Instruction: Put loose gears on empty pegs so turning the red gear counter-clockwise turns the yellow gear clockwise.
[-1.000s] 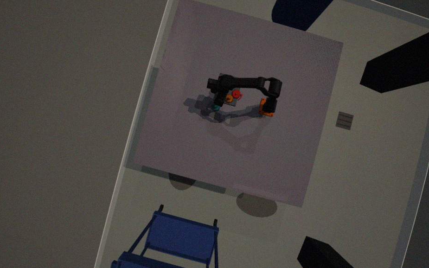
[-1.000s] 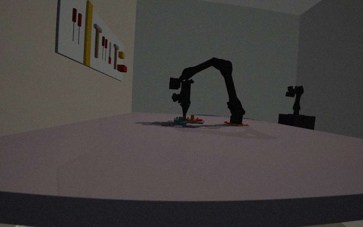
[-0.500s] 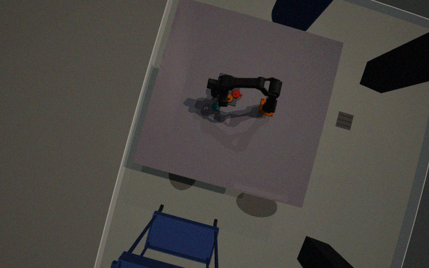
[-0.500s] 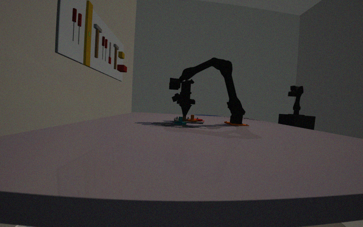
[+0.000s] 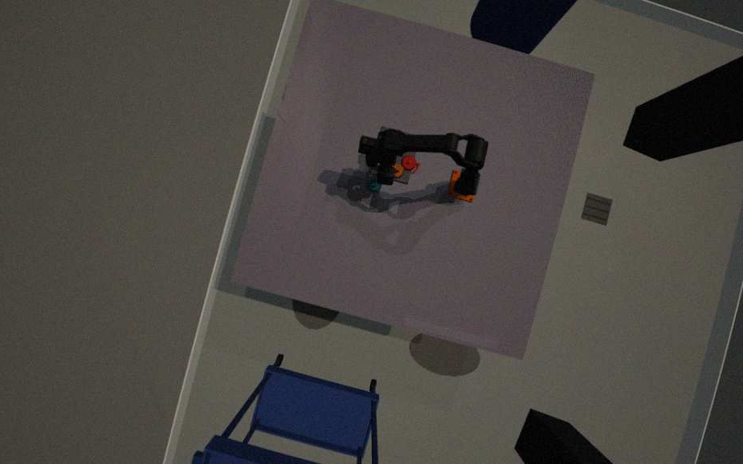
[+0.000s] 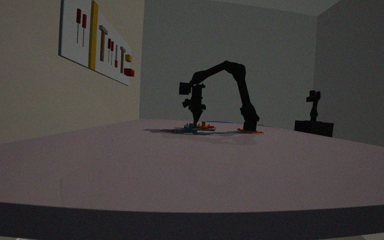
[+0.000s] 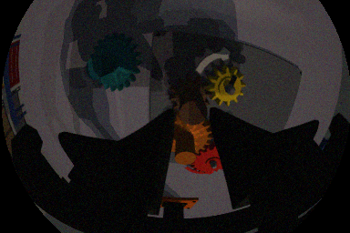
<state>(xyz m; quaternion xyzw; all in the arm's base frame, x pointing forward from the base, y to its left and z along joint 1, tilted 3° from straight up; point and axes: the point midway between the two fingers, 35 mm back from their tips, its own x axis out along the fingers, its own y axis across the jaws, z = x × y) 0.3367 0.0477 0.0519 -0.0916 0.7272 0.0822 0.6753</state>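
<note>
My gripper tip is now 20 mm above the small brown gear. From my gripper tip the other things lie so: red gear 80 mm behind, 60 mm to the right, 20 mm below; then teal gear 90 mm to the left, 20 mm below, 20 mm ahead; then orange gear 50 mm behind, 20 mm below, 10 mm to the right.
</note>
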